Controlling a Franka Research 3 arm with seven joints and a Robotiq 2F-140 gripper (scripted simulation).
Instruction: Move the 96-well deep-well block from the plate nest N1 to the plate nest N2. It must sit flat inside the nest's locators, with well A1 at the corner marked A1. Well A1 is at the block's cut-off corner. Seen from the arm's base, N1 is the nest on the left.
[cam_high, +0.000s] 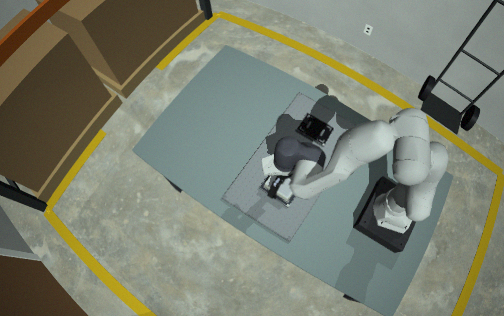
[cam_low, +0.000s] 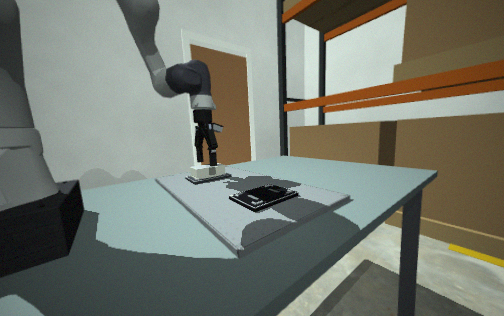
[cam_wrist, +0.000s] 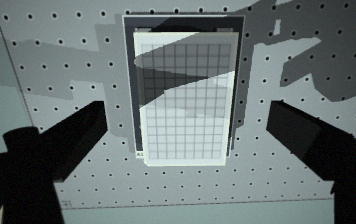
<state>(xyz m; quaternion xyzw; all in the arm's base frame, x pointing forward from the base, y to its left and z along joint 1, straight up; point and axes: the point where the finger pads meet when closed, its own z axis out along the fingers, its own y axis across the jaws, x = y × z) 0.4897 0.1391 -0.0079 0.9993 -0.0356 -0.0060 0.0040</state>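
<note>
My gripper is now 4 cm above the white 96-well deep-well block. Also, from my hand: black plate nest N2: 1 cm ahead, 35 cm to the right, 7 cm below; plate nest N1: 7 cm below.
</note>
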